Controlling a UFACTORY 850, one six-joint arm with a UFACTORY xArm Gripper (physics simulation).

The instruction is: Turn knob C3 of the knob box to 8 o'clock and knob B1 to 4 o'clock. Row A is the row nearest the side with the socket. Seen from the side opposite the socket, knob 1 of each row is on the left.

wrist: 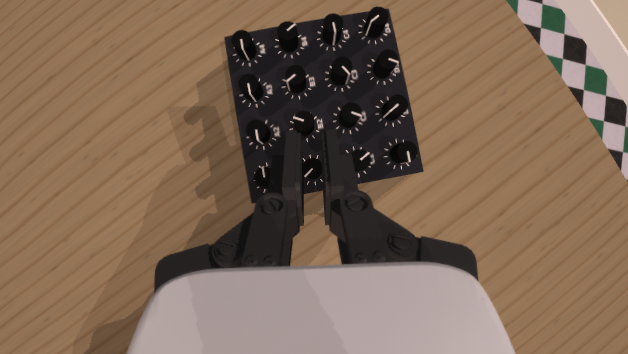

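Observation:
The black knob box (320, 100) shows at the upper centre of the wrist view, its row A along the left side and its knobs 1 at the bottom. Knob B1 (314, 168) is between the two fingers, with its white line pointing to the lower left of the view. Knob C3 (342, 71) is apart from the gripper, with its line pointing to the lower right, roughly 8 o'clock on the box. My gripper (311, 150) is shut on knob B1. The left finger partly hides knob A1, and the right finger partly hides C1. The contact at the fingertips is hard to see.
Knob B2 (303, 122) stands close to the fingertips, with A2 (258, 133) on the left and C2 (350, 115) on the right. The box lies on a wooden table (125, 60). A green, black and white checkered strip (575, 48) runs along the right.

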